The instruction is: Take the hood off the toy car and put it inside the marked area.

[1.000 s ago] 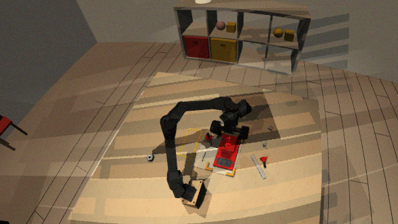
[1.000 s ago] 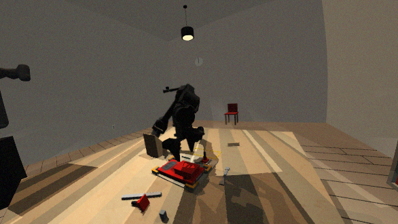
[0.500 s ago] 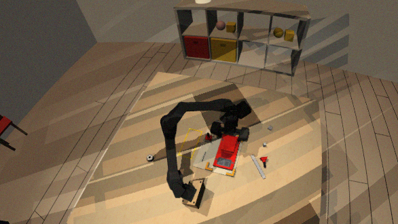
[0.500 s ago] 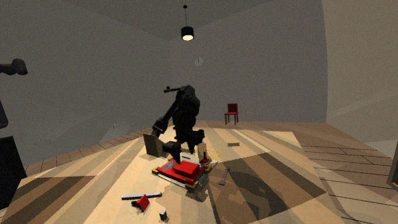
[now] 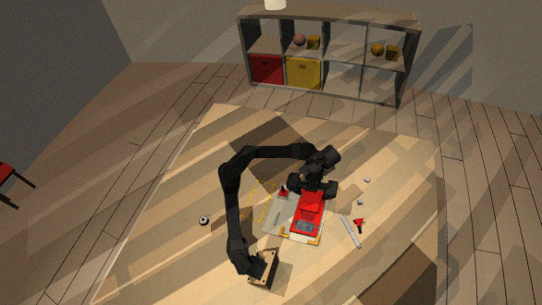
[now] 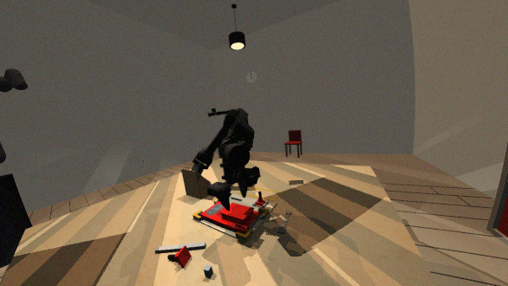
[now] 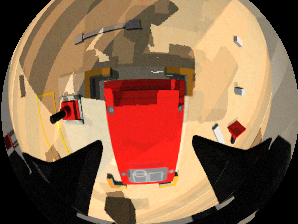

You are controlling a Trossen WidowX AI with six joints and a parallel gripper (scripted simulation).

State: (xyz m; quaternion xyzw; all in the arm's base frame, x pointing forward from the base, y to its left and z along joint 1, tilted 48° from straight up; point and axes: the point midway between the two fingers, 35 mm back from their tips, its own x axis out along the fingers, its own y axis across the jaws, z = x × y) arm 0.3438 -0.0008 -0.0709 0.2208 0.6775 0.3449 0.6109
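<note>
The red hood lies 30 mm below my gripper tip. From my gripper tip the other things lie so: grey ruler: 190 mm to the right, 70 mm below, 60 mm behind.
</note>
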